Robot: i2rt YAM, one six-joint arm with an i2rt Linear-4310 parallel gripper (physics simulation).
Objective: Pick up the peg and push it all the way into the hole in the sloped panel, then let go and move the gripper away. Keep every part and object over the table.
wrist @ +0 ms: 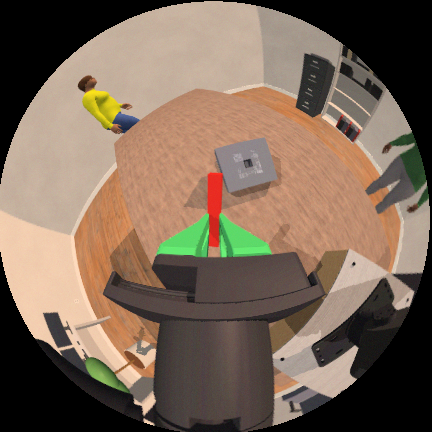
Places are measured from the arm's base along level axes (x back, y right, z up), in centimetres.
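Pixels of known places: gripper, fingertip midpoint: [213, 217].
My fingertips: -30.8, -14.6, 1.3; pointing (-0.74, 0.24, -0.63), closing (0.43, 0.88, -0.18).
Behind a point stands the place of what it marks, as x, y, z.
The red peg [215, 195] @[-32.0, -13.4, 3.4] is a long square bar. My gripper [213, 217] @[-30.8, -14.6, 1.3], with green fingers, is shut on it near its lower part, and the peg points forward, away from the gripper. The sloped panel [230, 181] @[-40.8, -8.0, -11.6] is a grey block with a small dark square hole [248, 163] @[-43.0, -1.5, -11.3] in its face, with pale patchy marks around it. It stands on the table ahead, a little right of the peg. The peg's far end shows beside the panel's left edge, outside the hole. How far above the table the peg is cannot be told exactly.
The brown wooden table [165, 125] @[-90.4, -16.0, -15.7] extends around the panel, with its far edge beyond it. A pale board [340, 285] @[-9.4, 0.5, -5.2] with black arm parts [367, 320] is at the lower right. Two people, a dark cabinet [315, 85] and shelves stand beyond the table.
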